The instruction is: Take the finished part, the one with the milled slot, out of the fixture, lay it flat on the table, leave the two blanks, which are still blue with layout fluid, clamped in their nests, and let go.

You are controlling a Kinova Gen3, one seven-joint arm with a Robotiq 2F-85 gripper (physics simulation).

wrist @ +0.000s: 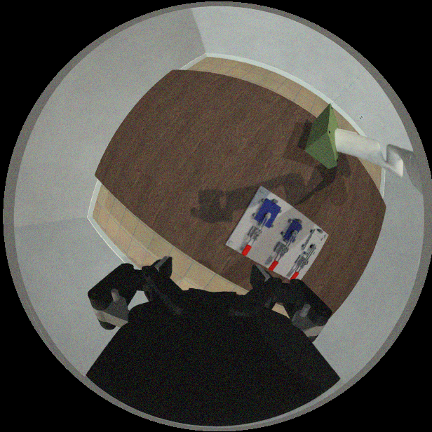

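Observation:
The fixture (238,235) is a pale plate on the brown table (175,135), right of centre, with three nests, each with a metal toggle clamp and a red handle. One blue blank (271,206) sits in the left nest and another blue blank (295,226) in the middle nest, each with a clamp over it. The right nest (315,239) shows pale metal with no blue; the finished part's outline and slot are too small and too like the plate to make out. My gripper (211,270) is open and empty, its fingers wide apart, seen above the table's near edge and beside the fixture's red handles.
A green block (322,142) stands beyond the fixture at the right, with a white arm section (357,143) joined to it. Three red clamp handles (246,250) (273,265) (295,275) point toward the gripper side. Arm shadows lie across the table.

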